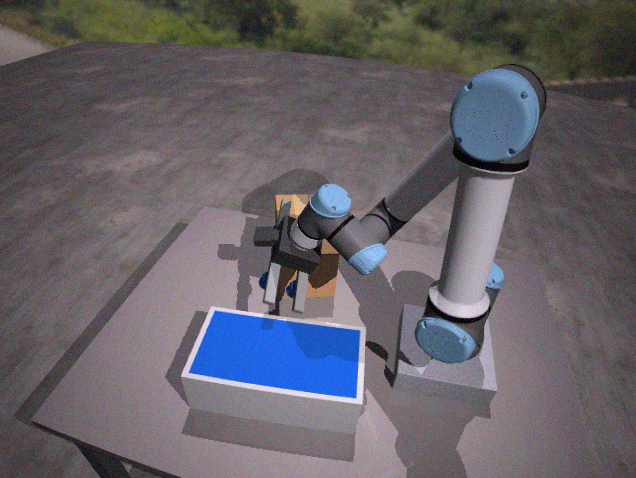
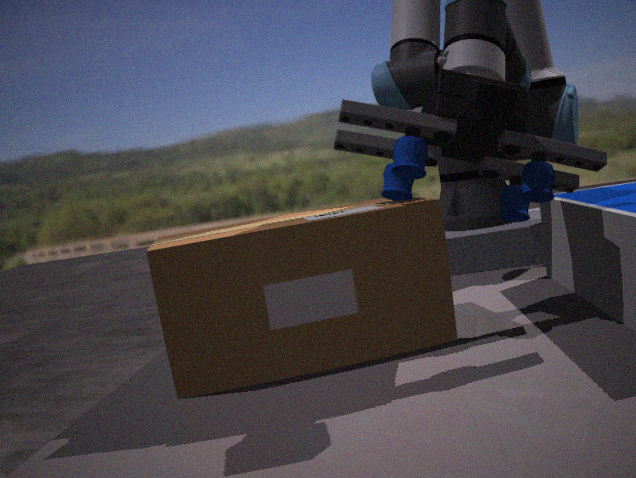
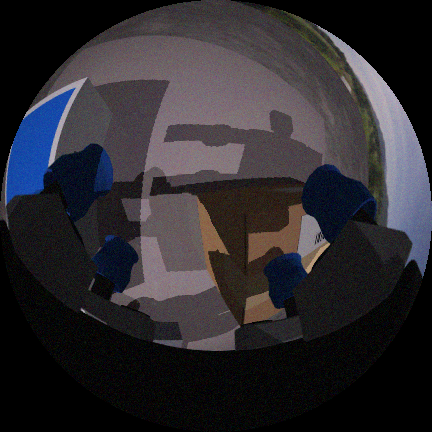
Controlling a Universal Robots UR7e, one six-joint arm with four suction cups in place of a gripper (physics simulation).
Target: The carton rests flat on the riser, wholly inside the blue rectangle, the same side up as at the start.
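Pixels of known places: hand, its tool point: (image 2: pixel 465 195) (image 3: pixel 201 229); arm's base, origin of its link: (image 2: pixel 478 223).
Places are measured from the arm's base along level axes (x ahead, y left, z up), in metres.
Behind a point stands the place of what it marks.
A brown carton (image 1: pixel 325 287) {z -0.027, x 0.315, y -0.181 m} (image 2: pixel 215 308) {z 0.024, x 0.479, y -0.408 m} (image 3: pixel 261 238) {z 0.093, x 0.419, y -0.176 m} lies flat on the table, behind the riser, with a barcode label on top. My gripper (image 1: pixel 285 280) (image 2: pixel 462 179) {z 0.092, x 0.429, y -0.132 m} (image 3: pixel 201 225) {z 0.092, x 0.429, y -0.132 m} sits low over the carton's end nearest the riser. Two of its blue cups press on the carton's top; the other two hang past that end over bare table. The white riser (image 1: pixel 267 401) {z 0.020, x 0.426, y 0.218 m} (image 2: pixel 591 257) {z -0.003, x 0.415, y 0.018 m} (image 3: pixel 80 116) {z 0.029, x 0.540, y 0.008 m} carries the blue rectangle (image 1: pixel 277 349) {z 0.058, x 0.417, y 0.114 m} (image 2: pixel 606 195) {z 0.058, x 0.347, y 0.082 m} (image 3: pixel 31 149), which has nothing on it.
The grey table (image 1: pixel 127 334) {z -0.063, x 0.817, y 0.017 m} holds the arm's base block (image 1: pixel 447 380) {z 0.001, x 0.039, y 0.132 m} to the right of the riser. The arm reaches over from there. A narrow gap separates the carton's end from the riser's back wall.
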